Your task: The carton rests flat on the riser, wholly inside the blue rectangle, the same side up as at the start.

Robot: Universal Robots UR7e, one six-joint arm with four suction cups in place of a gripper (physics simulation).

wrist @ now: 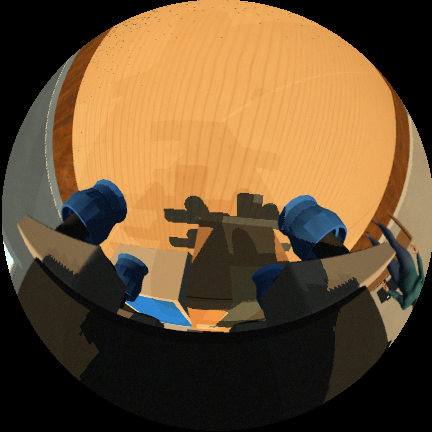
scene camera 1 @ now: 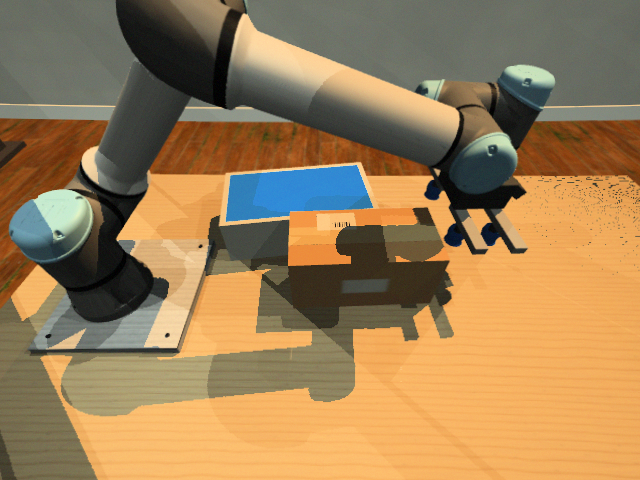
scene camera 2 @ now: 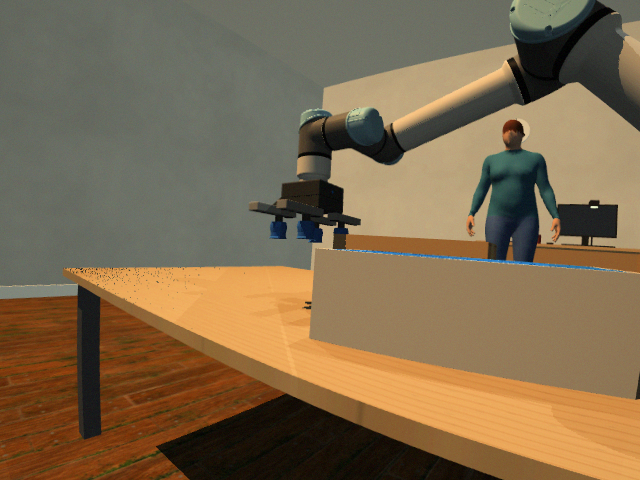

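Note:
The brown carton stands upright on the table, in front of the riser in scene camera 1, with a barcode label on top and a pale label on its near side. The grey riser has the blue rectangle on its top. The carton hides the riser's near right corner. My gripper hangs above the table, to the right of the carton in scene camera 1. Its blue cups point down, apart from the carton, and hold nothing.
The wooden table carries the arm's base plate at the left in scene camera 1. A person stands behind the table in scene camera 2, beside a monitor on a desk.

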